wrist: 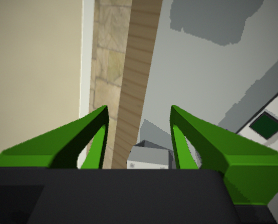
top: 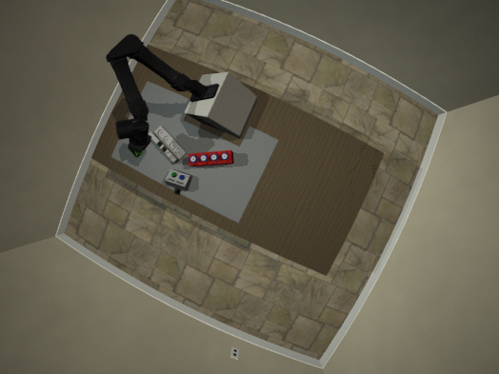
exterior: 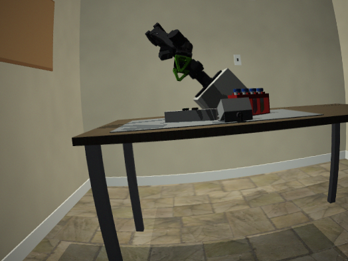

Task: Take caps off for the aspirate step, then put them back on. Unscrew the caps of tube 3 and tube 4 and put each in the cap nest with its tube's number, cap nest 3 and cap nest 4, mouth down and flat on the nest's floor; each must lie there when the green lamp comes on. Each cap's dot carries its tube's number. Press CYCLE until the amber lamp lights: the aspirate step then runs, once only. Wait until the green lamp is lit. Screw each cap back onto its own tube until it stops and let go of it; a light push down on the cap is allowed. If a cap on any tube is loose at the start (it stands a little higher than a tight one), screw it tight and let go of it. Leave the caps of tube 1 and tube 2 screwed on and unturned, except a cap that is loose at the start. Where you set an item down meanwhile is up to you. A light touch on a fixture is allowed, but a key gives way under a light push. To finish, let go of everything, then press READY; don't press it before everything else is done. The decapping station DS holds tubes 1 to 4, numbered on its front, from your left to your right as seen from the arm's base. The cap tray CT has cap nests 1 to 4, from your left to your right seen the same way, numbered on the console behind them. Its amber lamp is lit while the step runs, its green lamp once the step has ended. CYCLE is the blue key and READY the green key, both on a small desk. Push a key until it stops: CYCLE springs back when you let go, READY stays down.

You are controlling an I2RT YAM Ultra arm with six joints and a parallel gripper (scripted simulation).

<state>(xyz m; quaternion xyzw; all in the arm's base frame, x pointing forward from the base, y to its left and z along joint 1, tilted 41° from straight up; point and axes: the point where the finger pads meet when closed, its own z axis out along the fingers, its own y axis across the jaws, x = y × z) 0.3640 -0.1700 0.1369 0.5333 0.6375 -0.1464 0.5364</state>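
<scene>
Now: the cap 4 4 cm behind my hand, 25 cm to the left of it and 7 cm below it. From my hand the other things lie so: blue key (6 cm ahead, 21 cm to the left, 12 cm below); cap 3 (6 cm behind, 30 cm to the left, 7 cm below); green key (6 cm ahead, 16 cm to the left, 12 cm below).
</scene>
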